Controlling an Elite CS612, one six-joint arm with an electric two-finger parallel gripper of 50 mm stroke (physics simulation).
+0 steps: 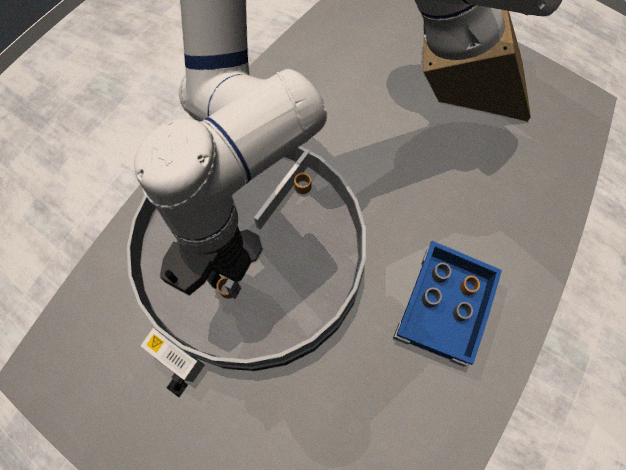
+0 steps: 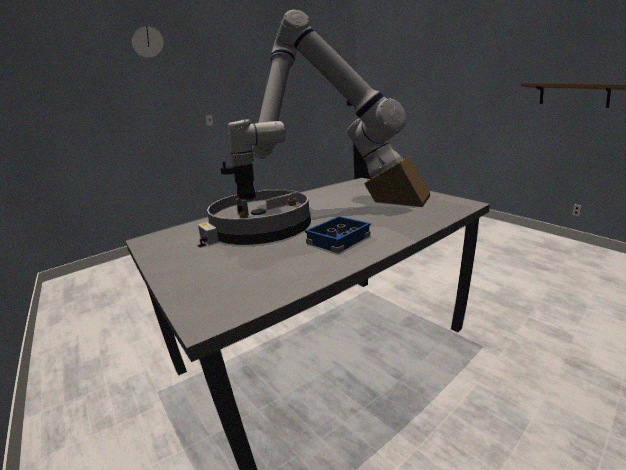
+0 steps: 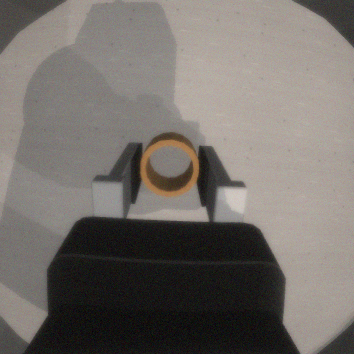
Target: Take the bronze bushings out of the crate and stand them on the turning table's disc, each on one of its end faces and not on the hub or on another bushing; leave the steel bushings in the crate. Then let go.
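Pixels of known places: gripper, fingertip midpoint: point(image 1: 226, 287) point(image 2: 243, 215) point(image 3: 169, 162); arm's base, origin of the base link: point(image 1: 465, 31) point(image 2: 387, 169).
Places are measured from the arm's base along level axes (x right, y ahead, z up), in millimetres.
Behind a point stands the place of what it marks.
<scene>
My gripper point(image 1: 225, 286) @(x 48, y 755, z -78 mm) point(image 2: 242, 208) @(x 48, y 755, z -78 mm) point(image 3: 169, 162) @(x 48, y 755, z -78 mm) is shut on a bronze bushing point(image 1: 218, 287) @(x 56, y 764, z -70 mm) point(image 3: 170, 193) @(x 52, y 740, z -68 mm), held upright inside the turning table's wall, low over the disc point(image 1: 176, 313) @(x 93, y 846, z -94 mm) point(image 3: 280, 100) @(x 105, y 807, z -94 mm) and apart from the hub point(image 1: 253, 244) @(x 65, y 664, z -86 mm) point(image 2: 258, 211) @(x 68, y 679, z -86 mm). Whether its lower face touches the disc is unclear. Another bronze bushing point(image 1: 302, 190) @(x 60, y 529, z -79 mm) point(image 2: 291, 201) @(x 57, y 526, z -73 mm) stands on the disc beside the divider bar. In the blue crate point(image 1: 437, 331) @(x -291, y 581, z -142 mm) point(image 2: 323, 241) @(x -307, y 618, z -120 mm) stand one bronze bushing point(image 1: 470, 291) @(x -301, y 488, z -117 mm) and three steel bushings, one upper left point(image 1: 441, 279) @(x -242, y 500, z -121 mm), one left point(image 1: 431, 304) @(x -251, y 553, z -119 mm) and one lower right point(image 1: 462, 318) @(x -315, y 540, z -119 mm).
A raised grey wall point(image 1: 363, 242) @(x -93, y 557, z -49 mm) point(image 2: 267, 224) @(x -127, y 732, z -78 mm) rings the disc. A light divider bar point(image 1: 280, 189) @(x 82, y 563, z -50 mm) reaches inward from it. A white box with a warning label point(image 1: 171, 356) @(x 48, y 908, z -89 mm) point(image 2: 207, 233) @(x 6, y 923, z -100 mm) stands outside the wall. The brown arm base point(image 1: 477, 83) @(x -84, y 75, z -58 mm) point(image 2: 399, 187) @(x -130, y 51, z -63 mm) stands at the table's back.
</scene>
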